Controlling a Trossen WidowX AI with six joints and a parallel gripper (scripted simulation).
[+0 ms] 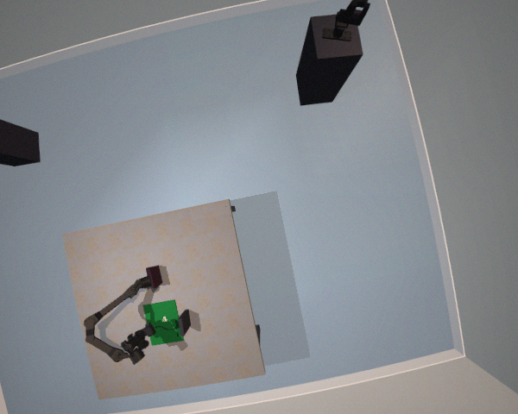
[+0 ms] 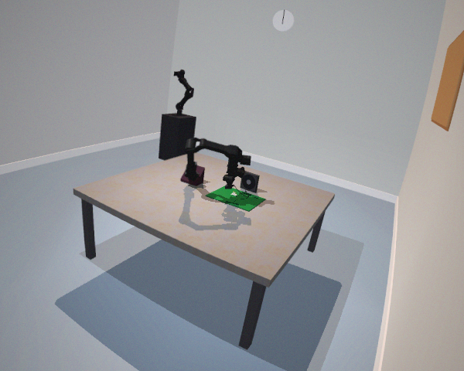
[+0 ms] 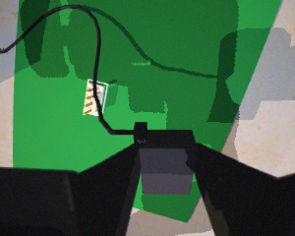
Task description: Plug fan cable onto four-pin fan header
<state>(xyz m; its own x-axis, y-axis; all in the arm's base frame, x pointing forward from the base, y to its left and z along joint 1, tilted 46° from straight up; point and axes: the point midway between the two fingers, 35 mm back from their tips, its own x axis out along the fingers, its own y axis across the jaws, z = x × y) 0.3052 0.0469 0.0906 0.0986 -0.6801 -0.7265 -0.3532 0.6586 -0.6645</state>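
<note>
Right now the white four-pin fan header is 10 mm behind my gripper tip, 80 mm to the left of it and 80 mm below it. Round my gripper tip: green board 20 mm ahead, 60 mm to the left, 90 mm below; then black fan 240 mm to the left, 20 mm below; then dark fan plug 10 mm behind.
</note>
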